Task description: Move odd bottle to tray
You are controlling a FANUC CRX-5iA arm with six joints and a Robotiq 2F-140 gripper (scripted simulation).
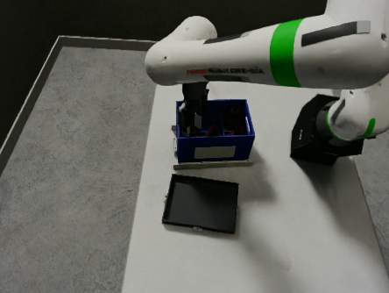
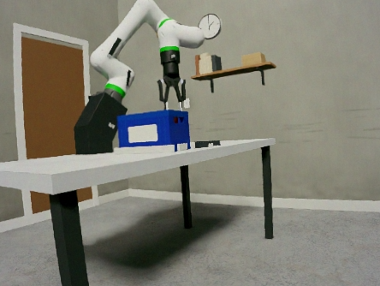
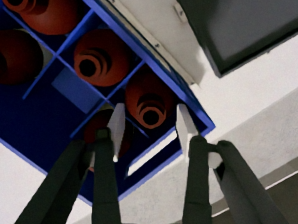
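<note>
Now: the crate 100 mm below my hand, 80 mm behind it and 50 mm to the right of it. Also, from my hand: dark tray (210 mm to the left, 170 mm below, 40 mm behind).
</note>
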